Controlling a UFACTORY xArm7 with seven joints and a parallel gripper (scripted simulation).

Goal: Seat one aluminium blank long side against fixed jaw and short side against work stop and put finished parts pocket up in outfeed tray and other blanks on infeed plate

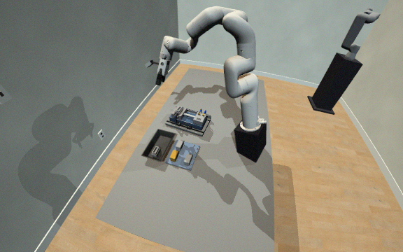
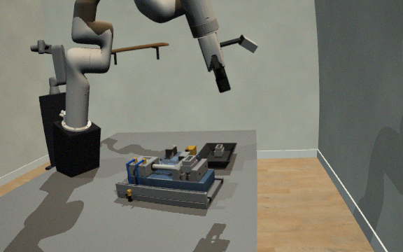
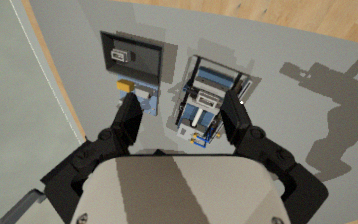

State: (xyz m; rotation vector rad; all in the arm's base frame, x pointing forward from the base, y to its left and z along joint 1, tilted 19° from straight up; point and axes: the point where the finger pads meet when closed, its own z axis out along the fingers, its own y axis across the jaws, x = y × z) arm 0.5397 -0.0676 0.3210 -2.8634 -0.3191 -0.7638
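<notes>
The brass blank is 19 cm behind my hand, 32 cm to the left of it and 31 cm below it. From my hand the other things lie so: vise: 18 cm behind, 1 cm to the right, 29 cm below; white screw rod: 19 cm behind, 1 cm to the right, 26 cm below.
</notes>
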